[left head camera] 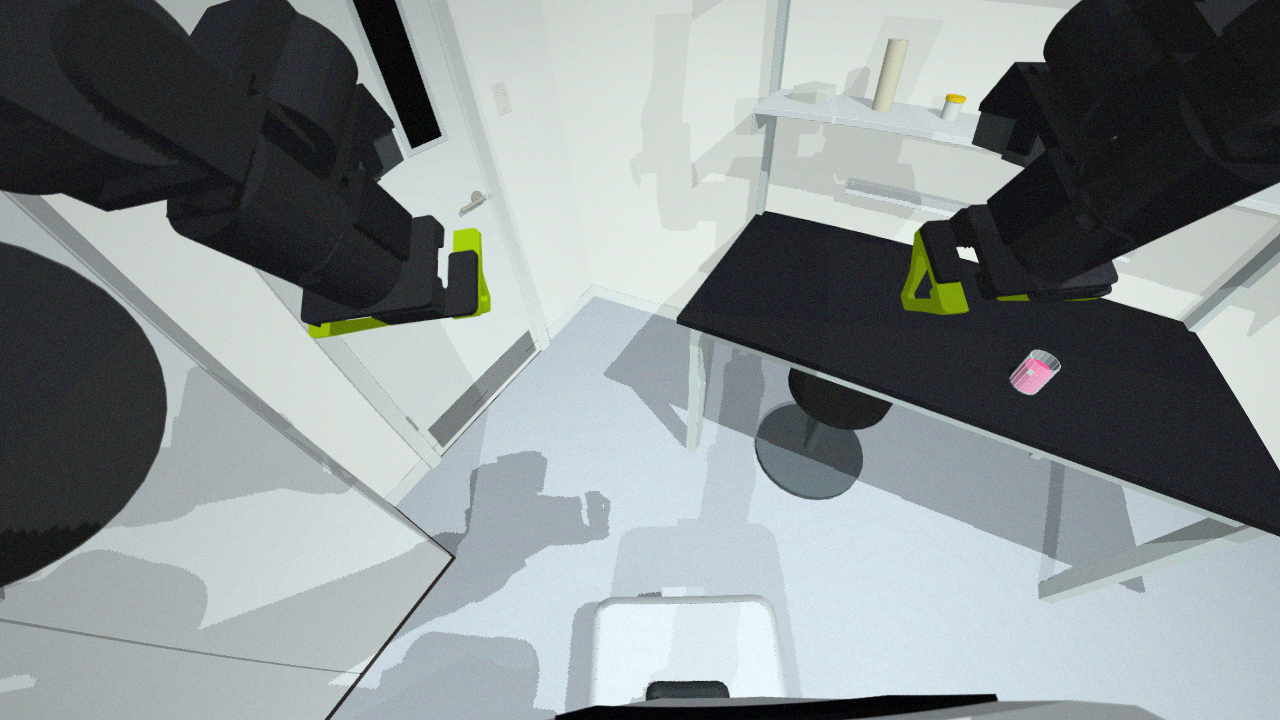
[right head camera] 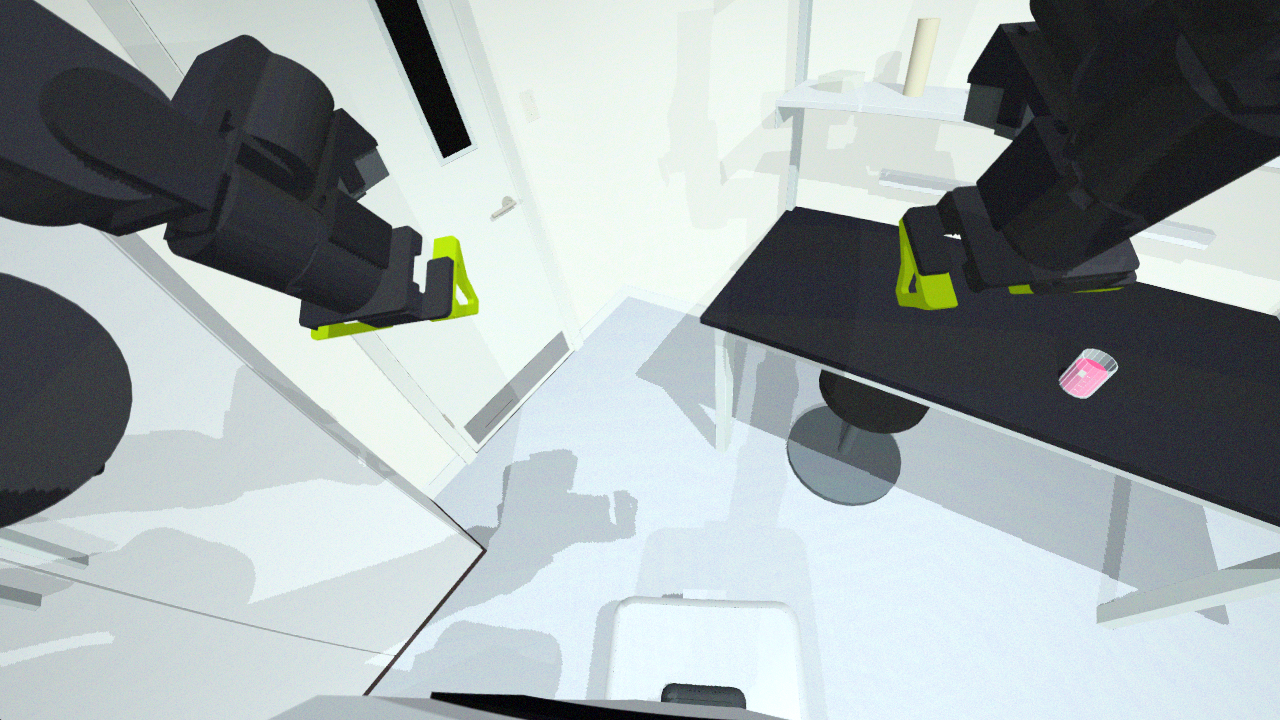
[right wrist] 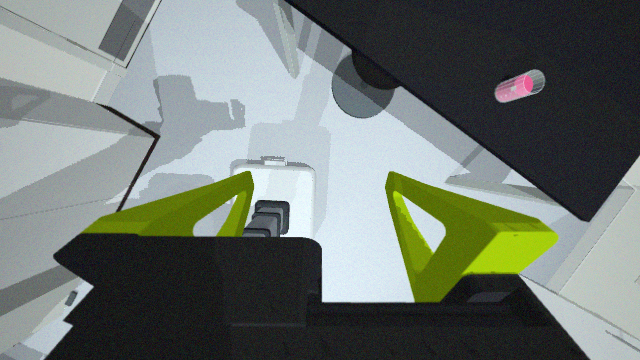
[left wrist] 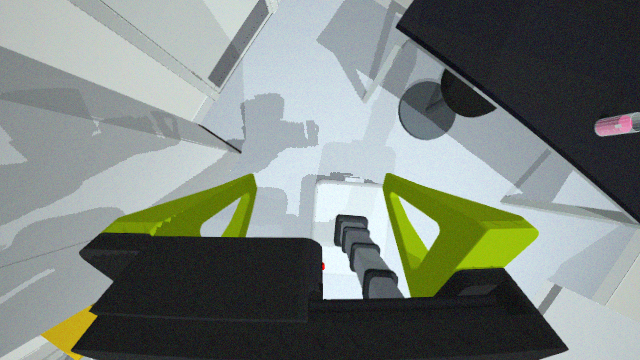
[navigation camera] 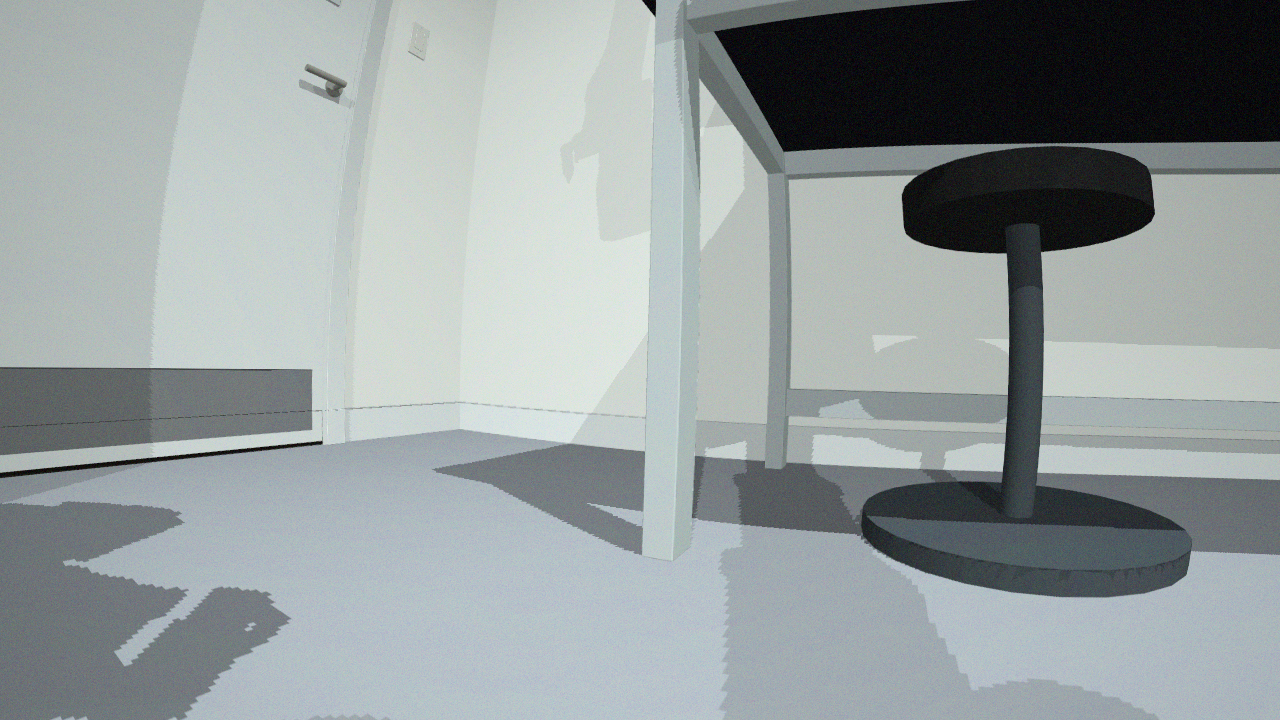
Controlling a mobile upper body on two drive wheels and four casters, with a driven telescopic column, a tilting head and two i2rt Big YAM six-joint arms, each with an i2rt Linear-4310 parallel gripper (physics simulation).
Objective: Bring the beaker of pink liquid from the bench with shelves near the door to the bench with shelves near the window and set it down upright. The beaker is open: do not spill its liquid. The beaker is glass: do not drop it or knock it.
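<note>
The glass beaker of pink liquid (left head camera: 1034, 372) (right head camera: 1086, 374) (left wrist: 617, 125) (right wrist: 519, 86) stands upright on the black top of the bench with shelves (left head camera: 805, 286) (right head camera: 805, 277) (left wrist: 550, 60) (right wrist: 450, 50) near the door. My right gripper (left head camera: 998, 304) (right head camera: 995, 297) (right wrist: 319, 178) is open and empty; it appears up and left of the beaker in the head views. My left gripper (left head camera: 400, 324) (right head camera: 393, 324) (left wrist: 319, 180) is open and empty, well to the left of the bench. The bench near the window does not show in these views.
A black stool (left head camera: 839, 398) (navigation camera: 1026, 201) stands partly under the bench. The bench's front leg (navigation camera: 671, 268) is close ahead. A shelf above holds a cream cylinder (left head camera: 889, 76) and a yellow-lidded jar (left head camera: 953, 107). The door (left head camera: 429, 183) (navigation camera: 250, 223) is at the left, beyond a white cabinet (left head camera: 268, 573).
</note>
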